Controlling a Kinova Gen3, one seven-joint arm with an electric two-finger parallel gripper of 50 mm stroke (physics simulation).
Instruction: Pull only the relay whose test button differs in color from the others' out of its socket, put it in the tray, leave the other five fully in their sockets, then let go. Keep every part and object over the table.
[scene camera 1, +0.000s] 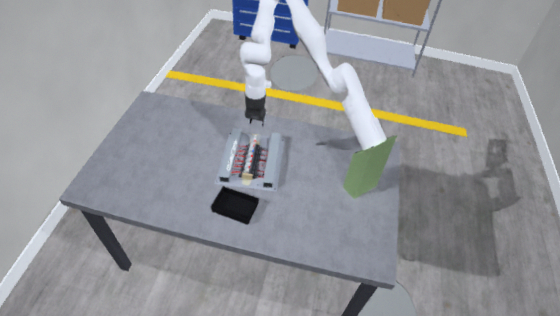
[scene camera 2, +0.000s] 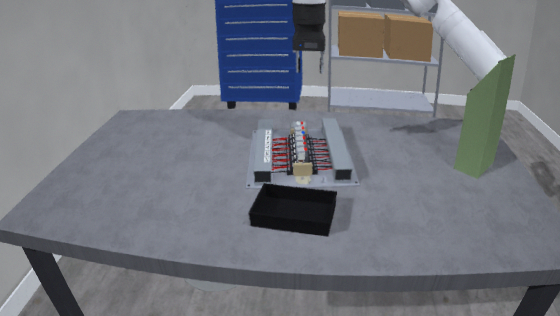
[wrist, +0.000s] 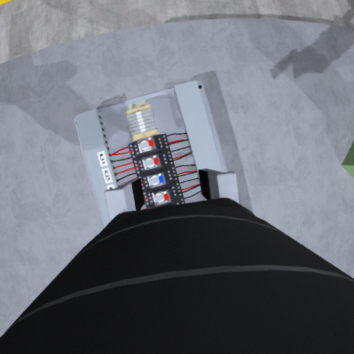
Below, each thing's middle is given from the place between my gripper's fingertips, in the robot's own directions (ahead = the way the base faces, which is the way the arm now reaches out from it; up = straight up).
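Grey panel plate (scene camera 2: 280, 178): 23 cm lower than my hand, 2 cm forward of it.
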